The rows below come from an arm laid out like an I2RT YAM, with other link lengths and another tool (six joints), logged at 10 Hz.
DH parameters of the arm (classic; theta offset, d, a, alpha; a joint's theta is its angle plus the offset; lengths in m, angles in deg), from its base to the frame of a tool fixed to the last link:
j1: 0 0.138 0.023 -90
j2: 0 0 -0.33 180
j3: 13.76 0 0.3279 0
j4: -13.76 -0.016 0.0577 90
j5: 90 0.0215 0 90
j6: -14.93 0 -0.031 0
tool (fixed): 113.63 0.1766 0 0
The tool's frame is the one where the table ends.
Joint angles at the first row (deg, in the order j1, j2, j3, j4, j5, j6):
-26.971, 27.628, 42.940, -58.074, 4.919, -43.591
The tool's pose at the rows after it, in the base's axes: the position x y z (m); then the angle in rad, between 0 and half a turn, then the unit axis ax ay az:
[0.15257, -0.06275, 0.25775, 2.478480, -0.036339, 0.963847, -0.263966]
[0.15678, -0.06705, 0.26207, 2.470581, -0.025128, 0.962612, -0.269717]
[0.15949, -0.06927, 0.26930, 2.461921, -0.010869, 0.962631, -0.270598]
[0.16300, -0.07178, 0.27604, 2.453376, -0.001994, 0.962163, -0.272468]
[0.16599, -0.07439, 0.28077, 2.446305, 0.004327, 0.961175, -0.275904]
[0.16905, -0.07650, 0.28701, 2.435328, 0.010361, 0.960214, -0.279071]
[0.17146, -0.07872, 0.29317, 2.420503, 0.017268, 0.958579, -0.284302]
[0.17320, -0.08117, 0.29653, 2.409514, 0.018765, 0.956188, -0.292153]
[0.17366, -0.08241, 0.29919, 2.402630, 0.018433, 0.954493, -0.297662]
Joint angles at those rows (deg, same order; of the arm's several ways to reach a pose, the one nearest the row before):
-26.978, 28.341, 42.891, -56.419, 6.231, -42.782
-26.983, 29.157, 43.359, -55.376, 6.984, -41.847
-26.931, 30.056, 44.537, -55.263, 7.491, -40.360
-26.970, 31.009, 45.604, -54.892, 7.781, -39.516
-26.982, 31.679, 46.260, -54.355, 8.155, -38.993
-26.961, 32.319, 47.127, -53.891, 8.414, -38.436
-26.979, 32.606, 47.793, -53.265, 8.756, -37.885
-26.982, 32.582, 47.900, -52.381, 9.186, -38.015
-26.985, 32.474, 48.051, -51.954, 9.440, -38.251

